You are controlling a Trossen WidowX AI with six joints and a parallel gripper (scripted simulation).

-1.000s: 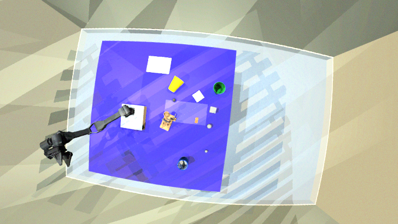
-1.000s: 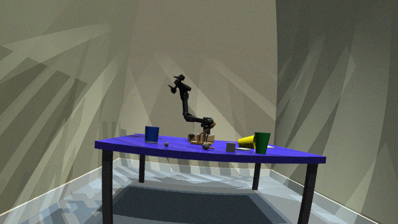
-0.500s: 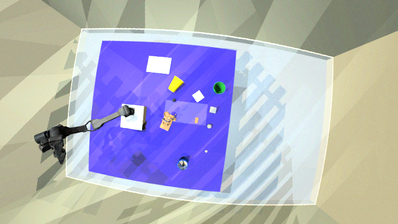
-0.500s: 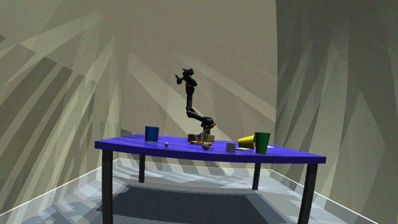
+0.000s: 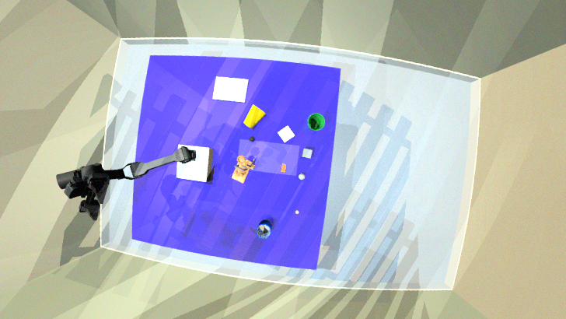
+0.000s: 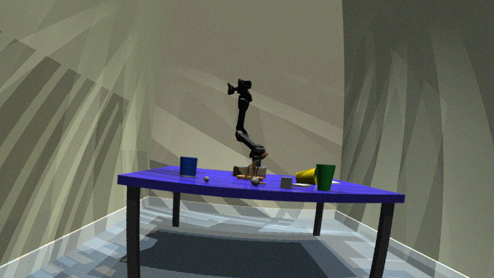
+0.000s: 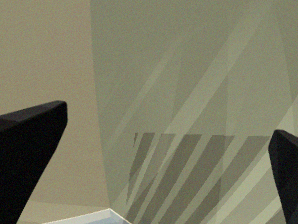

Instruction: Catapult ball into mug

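My gripper tip is 37 cm short of the catapult frame, 16 cm to the right of it and 56 cm above it. Round my gripper tip: blue mug (53 cm ahead, 20 cm to the right, 61 cm below); wooden catapult (39 cm ahead, 16 cm to the left, 57 cm below); black ball (40 cm ahead, 33 cm to the left, 63 cm below).
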